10 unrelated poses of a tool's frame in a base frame.
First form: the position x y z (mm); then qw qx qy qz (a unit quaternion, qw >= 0).
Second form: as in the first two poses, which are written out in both.
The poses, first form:
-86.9, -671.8, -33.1, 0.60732, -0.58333, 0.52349, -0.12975
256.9, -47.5, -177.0, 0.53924, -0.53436, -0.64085, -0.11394
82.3, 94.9, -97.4, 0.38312, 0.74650, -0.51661, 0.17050
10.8, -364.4, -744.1, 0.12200, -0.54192, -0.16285, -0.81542
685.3, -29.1, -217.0, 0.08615, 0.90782, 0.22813, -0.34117
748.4, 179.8, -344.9, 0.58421, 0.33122, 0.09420, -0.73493
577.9, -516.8, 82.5, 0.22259, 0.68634, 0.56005, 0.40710
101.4, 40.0, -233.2, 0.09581, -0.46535, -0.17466, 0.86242
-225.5, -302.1, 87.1, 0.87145, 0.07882, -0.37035, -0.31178
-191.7, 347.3, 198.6, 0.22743, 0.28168, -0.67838, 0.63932
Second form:
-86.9, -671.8, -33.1, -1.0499, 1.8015, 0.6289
256.9, -47.5, -177.0, -2.6548, 1.9741, 2.2383
82.3, 94.9, -97.4, 2.5949, 2.2761, -1.7574
10.8, -364.4, -744.1, 2.9982, 1.2030, 0.4404
685.3, -29.1, -217.0, 0.0011, 2.4224, -2.6481
748.4, 179.8, -344.9, 0.3945, 0.7031, -2.1929
577.9, -516.8, 82.5, 1.9568, 2.1766, 0.1841
101.4, 40.0, -233.2, -0.4697, 1.0404, -2.8932
-225.5, -302.1, 87.1, 2.5883, 0.7767, 3.0077
-191.7, 347.3, 198.6, -2.3061, 1.6500, -1.5190

